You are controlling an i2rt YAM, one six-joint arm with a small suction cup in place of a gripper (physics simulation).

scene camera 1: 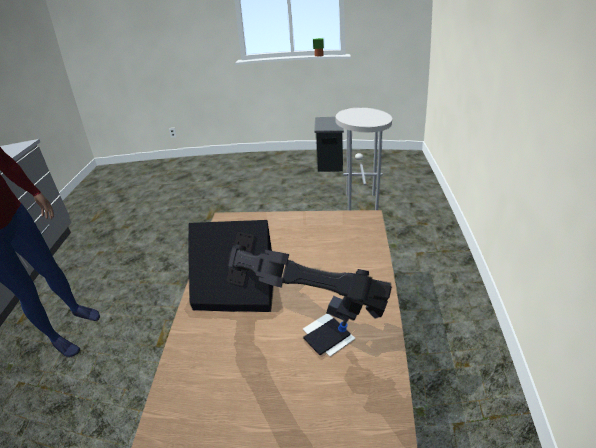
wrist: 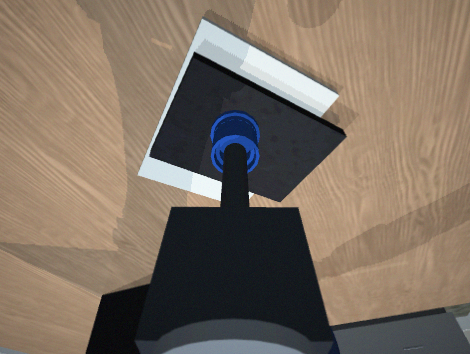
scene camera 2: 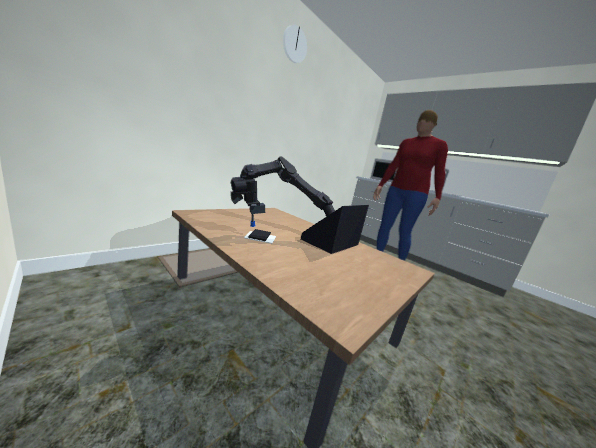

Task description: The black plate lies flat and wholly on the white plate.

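Pixels of known places: hand at its tool point: (scene camera 1: 342, 328) (wrist: 235, 133) (scene camera 2: 252, 225); arm's base at its link origin: (scene camera 2: 332, 217).
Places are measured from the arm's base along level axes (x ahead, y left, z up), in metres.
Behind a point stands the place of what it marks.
The black plate (scene camera 1: 324, 337) @(x 0.352, y -0.208, z -0.152 m) (scene camera 2: 259, 234) @(x 0.369, y -0.189, z -0.152 m) (wrist: 300, 145) @(x 0.349, y -0.242, z -0.152 m) lies on the white plate (scene camera 1: 343, 345) @(x 0.424, y -0.227, z -0.164 m) (scene camera 2: 270, 239) @(x 0.329, y -0.130, z -0.163 m) (wrist: 285, 70) @(x 0.414, y -0.238, z -0.163 m) and looks flat. It overhangs one edge of the white plate, on the right in the wrist view and at the lower left in scene camera 1. White strips show along two opposite sides, with a thin strip at the left in the wrist view. My gripper (scene camera 1: 343, 328) (scene camera 2: 253, 224) (wrist: 235, 127), a blue suction cup, is open and holds nothing. It hangs above the plates, with a gap visible in scene camera 2.
The plates lie on the wooden table (scene camera 1: 200, 395) @(x -0.019, y -0.521, z -0.169 m) (scene camera 2: 320, 285) @(x 0.381, y 0.342, z -0.169 m). The arm's black wedge-shaped base (scene camera 1: 220, 295) @(x -0.067, y -0.115, z -0.100 m) (scene camera 2: 340, 230) @(x 0.050, y 0.116, z -0.036 m) stands on the table, left of the plates in scene camera 1. A person (scene camera 1: 15, 235) (scene camera 2: 417, 170) stands beyond the table's side.
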